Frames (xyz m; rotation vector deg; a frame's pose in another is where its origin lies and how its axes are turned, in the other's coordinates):
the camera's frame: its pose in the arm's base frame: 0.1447 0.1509 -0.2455 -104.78 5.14 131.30
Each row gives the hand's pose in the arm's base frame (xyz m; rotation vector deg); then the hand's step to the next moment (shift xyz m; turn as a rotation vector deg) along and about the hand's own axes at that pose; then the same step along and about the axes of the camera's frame.
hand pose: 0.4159 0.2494 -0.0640 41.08 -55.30 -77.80
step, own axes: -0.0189 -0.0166 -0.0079 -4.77 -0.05 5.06
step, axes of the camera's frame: 0.0223 -0.0139 -0.0021 0.05 -4.42 5.37
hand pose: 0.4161 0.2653 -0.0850 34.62 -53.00 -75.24
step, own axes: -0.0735 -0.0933 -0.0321 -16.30 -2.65 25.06
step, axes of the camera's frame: 0.1177 -0.0354 0.0058 -0.11 -14.17 26.45
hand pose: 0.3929 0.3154 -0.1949 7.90 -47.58 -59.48
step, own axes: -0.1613 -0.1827 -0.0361 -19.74 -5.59 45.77
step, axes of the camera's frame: 0.2257 0.0220 0.0962 -6.59 -18.41 46.19
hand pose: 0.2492 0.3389 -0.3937 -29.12 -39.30 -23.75
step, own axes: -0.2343 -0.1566 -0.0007 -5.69 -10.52 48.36
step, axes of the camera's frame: 0.1514 0.1367 0.1945 -20.95 -15.59 42.42
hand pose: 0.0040 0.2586 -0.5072 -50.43 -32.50 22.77
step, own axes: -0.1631 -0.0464 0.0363 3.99 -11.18 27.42
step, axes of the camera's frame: 0.0119 0.1199 0.1247 -19.24 -11.46 19.78
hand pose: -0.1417 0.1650 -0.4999 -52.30 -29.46 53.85
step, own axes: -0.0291 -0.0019 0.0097 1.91 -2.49 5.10
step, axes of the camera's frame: -0.0049 0.0244 0.0180 -3.97 -3.19 3.16
